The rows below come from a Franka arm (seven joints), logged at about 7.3 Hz.
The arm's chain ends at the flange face. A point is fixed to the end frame.
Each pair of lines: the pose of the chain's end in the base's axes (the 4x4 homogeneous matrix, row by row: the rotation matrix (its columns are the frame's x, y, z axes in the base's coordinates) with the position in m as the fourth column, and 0 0 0 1 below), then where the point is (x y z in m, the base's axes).
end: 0.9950 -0.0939 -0.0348 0.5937; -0.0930 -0.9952 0.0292 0.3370; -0.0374 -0.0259 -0.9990 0.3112; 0 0 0 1
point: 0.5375 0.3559 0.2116
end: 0.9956 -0.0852 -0.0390 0.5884; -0.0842 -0.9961 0.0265 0.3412; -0.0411 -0.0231 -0.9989 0.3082; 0 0 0 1
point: 0.5316 0.3594 0.2088
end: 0.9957 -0.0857 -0.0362 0.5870; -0.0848 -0.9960 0.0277 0.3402; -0.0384 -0.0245 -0.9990 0.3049; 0 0 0 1
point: 0.5305 0.3586 0.2053
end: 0.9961 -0.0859 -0.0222 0.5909; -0.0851 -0.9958 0.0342 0.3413; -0.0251 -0.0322 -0.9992 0.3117; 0 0 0 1
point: 0.5358 0.3603 0.2115
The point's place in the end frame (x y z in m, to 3 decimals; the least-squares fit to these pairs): -0.054 -0.011 0.102
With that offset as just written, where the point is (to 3 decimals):
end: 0.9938 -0.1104 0.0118 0.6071; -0.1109 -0.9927 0.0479 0.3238; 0.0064 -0.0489 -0.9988 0.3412; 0 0 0 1
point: 0.556 0.346 0.240
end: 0.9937 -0.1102 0.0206 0.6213; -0.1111 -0.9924 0.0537 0.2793; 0.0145 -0.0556 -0.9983 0.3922; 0 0 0 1
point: 0.571 0.302 0.290
